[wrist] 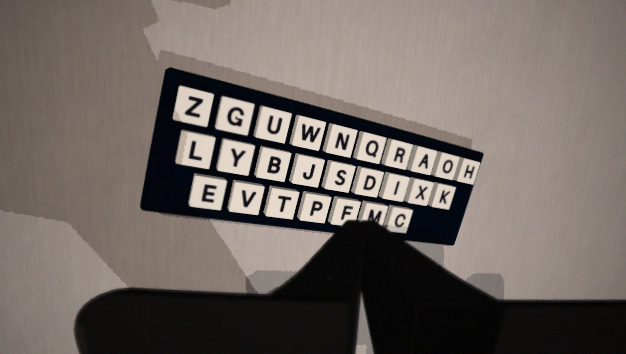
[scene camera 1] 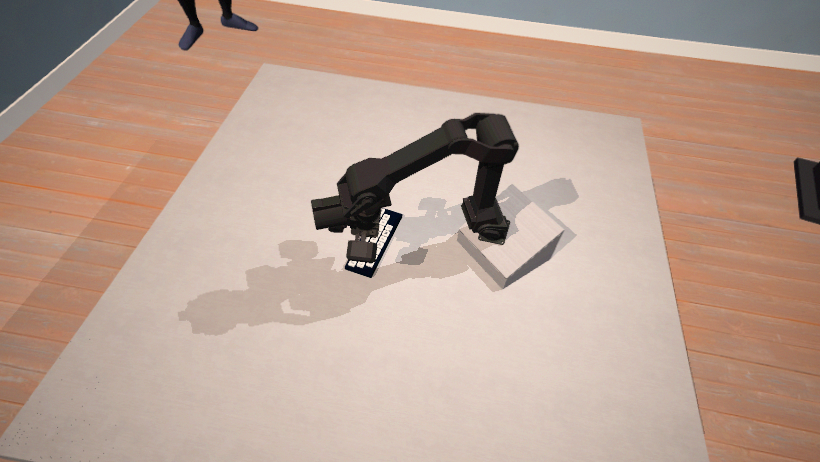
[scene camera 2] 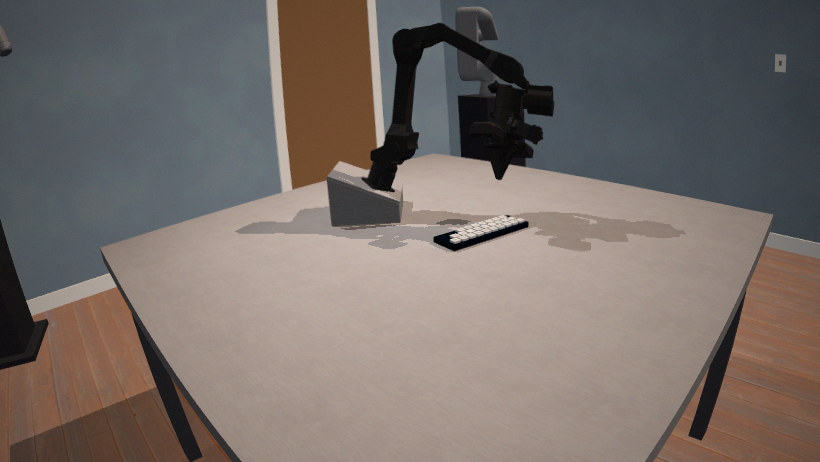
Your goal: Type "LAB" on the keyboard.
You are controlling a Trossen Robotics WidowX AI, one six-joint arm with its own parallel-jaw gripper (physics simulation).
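Places are measured from the arm's base along level axes (x ahead, y left, z up), in millimetres.
Pixels of known places: gripper, fingertip midpoint: (wrist: 359, 234) (scene camera 2: 498, 179); arm's base, origin of the base link: (scene camera 1: 494, 230) (scene camera 2: 377, 185).
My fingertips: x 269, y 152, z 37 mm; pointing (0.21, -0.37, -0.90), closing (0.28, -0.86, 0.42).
Observation:
Ahead of a thing's pixels: the offset from my fingertips to its top centre. Level surfaces: height alone.
The dark blue keyboard (scene camera 1: 393, 215) (scene camera 2: 444, 239) (wrist: 159, 170) lies on the table with white letter keys in three rows. In the wrist view, the L key {dz -94, dx -2, dy +38 mm} (wrist: 195, 150) is at the left end of the middle row. The B key {dz -94, dx +1, dy -2 mm} (wrist: 274, 165) is in the same row, after Y. The A key {dz -94, dx +26, dy -96 mm} (wrist: 423, 161) is in the far row, between R and O. All three are uncovered. My gripper (scene camera 2: 499, 176) (wrist: 359, 234) is shut and empty, pointing down, raised well above the keyboard. In the wrist view its tips overlap the lower edge of the M key {dz -94, dx -16, dy -73 mm} (wrist: 374, 214).
The arm stands on a grey wedge-shaped block (scene camera 1: 519, 243) (scene camera 2: 364, 203) on the grey table {dz -112 mm} (scene camera 1: 401, 378) (scene camera 2: 430, 344). Shadows of the arm fall across the table around the keyboard. Part of a person's legs (scene camera 1: 191, 35) shows beyond the table edge.

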